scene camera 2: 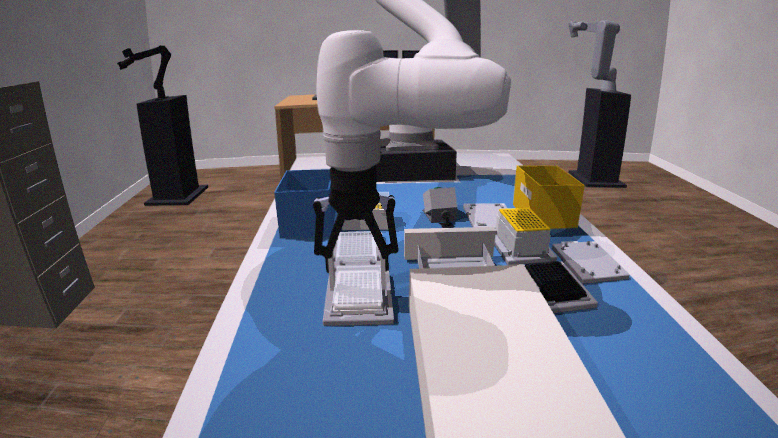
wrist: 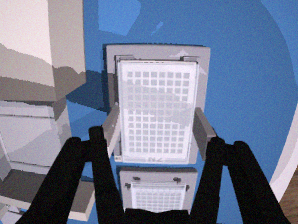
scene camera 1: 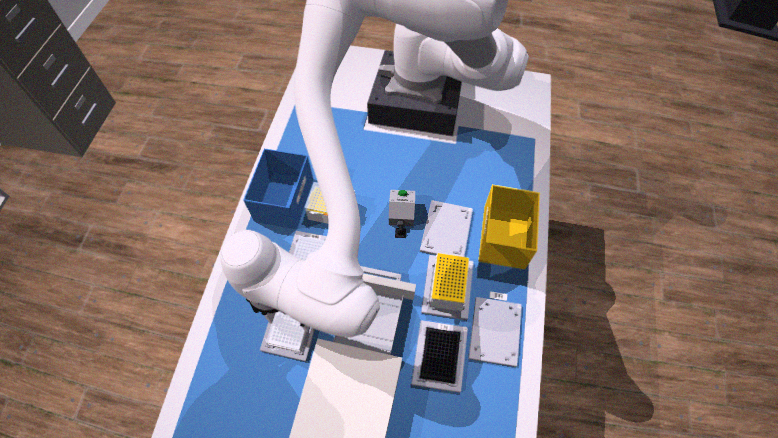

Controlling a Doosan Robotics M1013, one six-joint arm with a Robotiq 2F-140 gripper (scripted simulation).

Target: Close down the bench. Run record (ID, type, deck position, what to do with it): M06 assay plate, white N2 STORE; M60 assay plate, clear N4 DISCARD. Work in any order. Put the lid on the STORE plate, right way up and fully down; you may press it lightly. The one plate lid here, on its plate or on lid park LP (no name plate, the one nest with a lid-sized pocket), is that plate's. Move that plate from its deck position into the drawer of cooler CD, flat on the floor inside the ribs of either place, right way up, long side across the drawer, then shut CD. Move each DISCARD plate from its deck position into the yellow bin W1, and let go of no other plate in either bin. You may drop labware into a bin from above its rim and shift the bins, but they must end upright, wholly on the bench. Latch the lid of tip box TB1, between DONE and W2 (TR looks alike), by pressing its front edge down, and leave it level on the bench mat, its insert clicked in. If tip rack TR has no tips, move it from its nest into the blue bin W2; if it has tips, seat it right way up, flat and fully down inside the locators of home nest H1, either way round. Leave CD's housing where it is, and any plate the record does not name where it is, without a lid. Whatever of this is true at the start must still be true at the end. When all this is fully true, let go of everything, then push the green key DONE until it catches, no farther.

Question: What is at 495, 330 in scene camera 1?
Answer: A home nest H1.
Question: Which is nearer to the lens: the tip rack TR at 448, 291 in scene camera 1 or the yellow bin W1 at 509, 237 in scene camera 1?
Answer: The tip rack TR.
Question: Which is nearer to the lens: the cooler CD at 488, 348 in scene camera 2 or the blue bin W2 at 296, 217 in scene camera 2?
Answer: The cooler CD.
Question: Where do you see a plate lid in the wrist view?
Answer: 157, 100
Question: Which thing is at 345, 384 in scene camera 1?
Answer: A cooler CD.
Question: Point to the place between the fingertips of the gripper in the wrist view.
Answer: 156, 116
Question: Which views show the yellow bin W1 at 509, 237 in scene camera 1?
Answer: Scene camera 2 and scene camera 1 only.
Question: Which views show the plate lid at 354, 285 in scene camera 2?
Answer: Scene camera 2, the wrist view and scene camera 1: all of them.
